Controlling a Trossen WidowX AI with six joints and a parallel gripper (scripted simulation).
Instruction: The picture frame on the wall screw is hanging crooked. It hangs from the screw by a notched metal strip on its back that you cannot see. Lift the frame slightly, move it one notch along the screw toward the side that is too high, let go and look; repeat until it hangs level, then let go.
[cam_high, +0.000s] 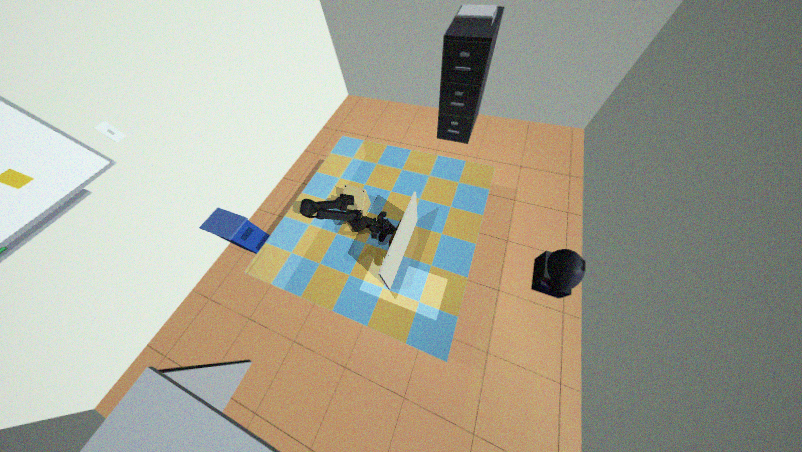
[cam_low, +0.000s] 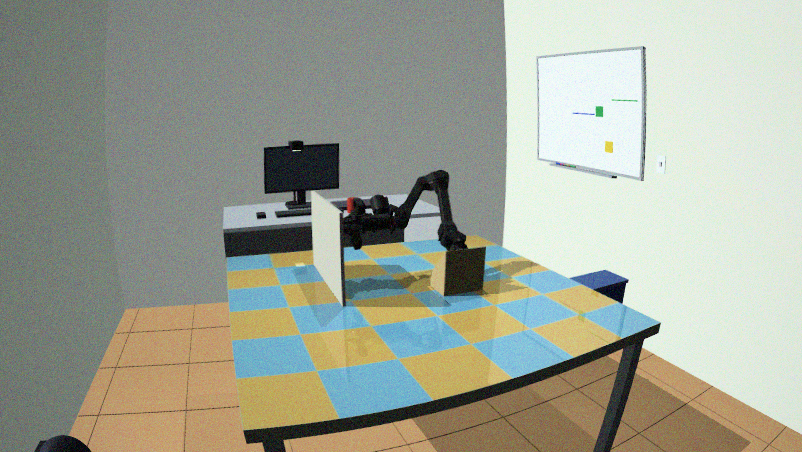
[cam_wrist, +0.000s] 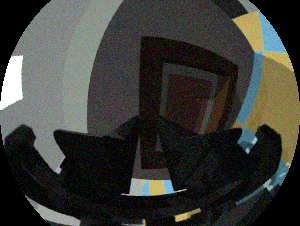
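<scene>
The picture frame lies 10 mm ahead of my gripper tip, 10 mm to the right of it and 50 mm below it. The rest, counted from my gripper tip: wall panel 20 mm ahead, 20 mm to the right, 60 mm below.
</scene>
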